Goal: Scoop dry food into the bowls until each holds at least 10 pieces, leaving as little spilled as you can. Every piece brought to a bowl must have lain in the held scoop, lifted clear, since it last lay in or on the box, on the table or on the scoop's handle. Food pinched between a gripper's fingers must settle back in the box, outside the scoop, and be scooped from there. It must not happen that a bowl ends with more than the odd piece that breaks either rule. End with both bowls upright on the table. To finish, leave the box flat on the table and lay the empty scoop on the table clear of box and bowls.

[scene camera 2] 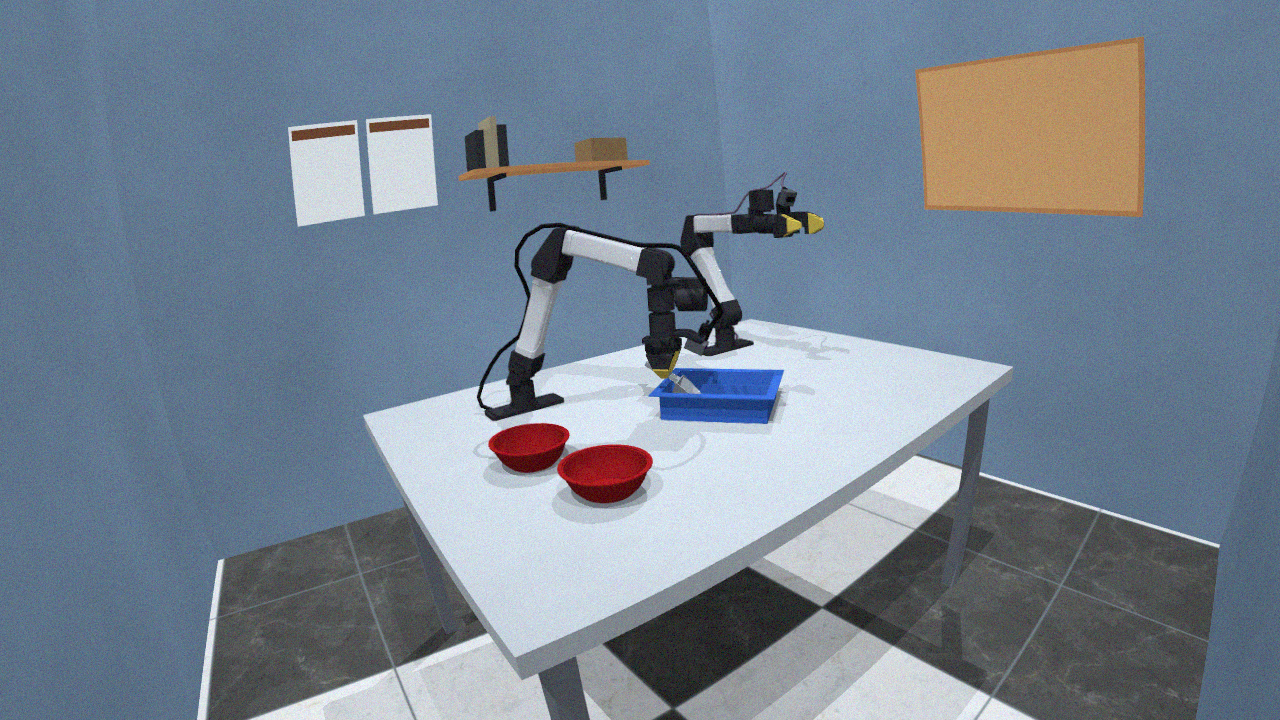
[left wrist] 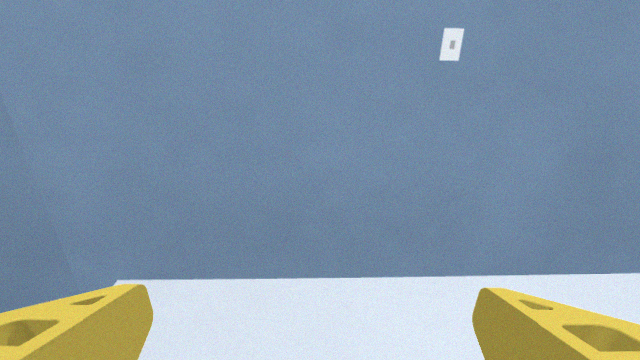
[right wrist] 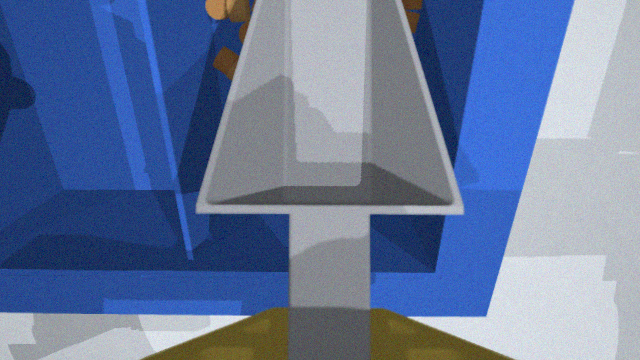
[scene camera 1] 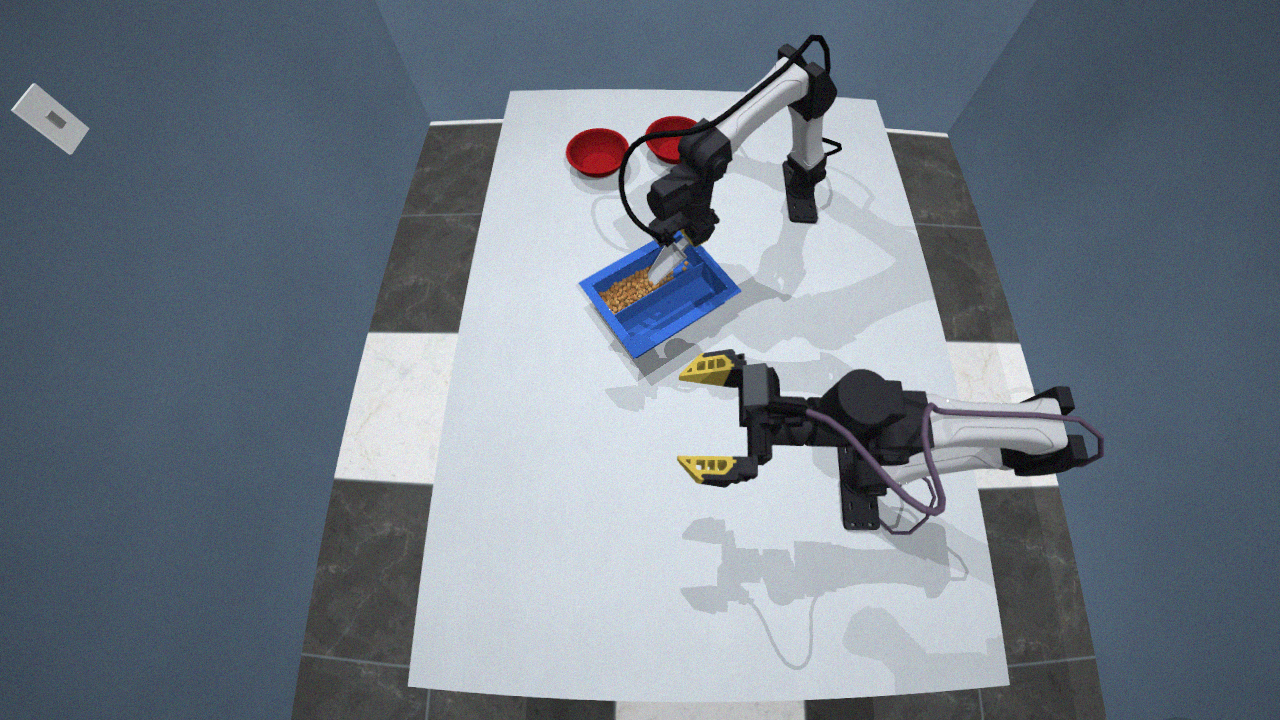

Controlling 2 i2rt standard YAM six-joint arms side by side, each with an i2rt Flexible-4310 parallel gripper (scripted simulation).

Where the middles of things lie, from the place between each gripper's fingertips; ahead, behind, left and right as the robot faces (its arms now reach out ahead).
My right hand [scene camera 2: 665, 377] is 70 mm short of the blue box [scene camera 1: 699, 283], 100 mm to the right of it and 50 mm above it. From my right hand the other things lie so: grey scoop [scene camera 1: 669, 258] (30 mm ahead, 20 mm to the left, 30 mm below).
Right now the blue box is 380 mm to the right of my left hand [scene camera 1: 678, 416] and 360 mm below it. The rest, counted from my left hand: grey scoop: 40 mm behind, 460 mm to the right, 340 mm below.
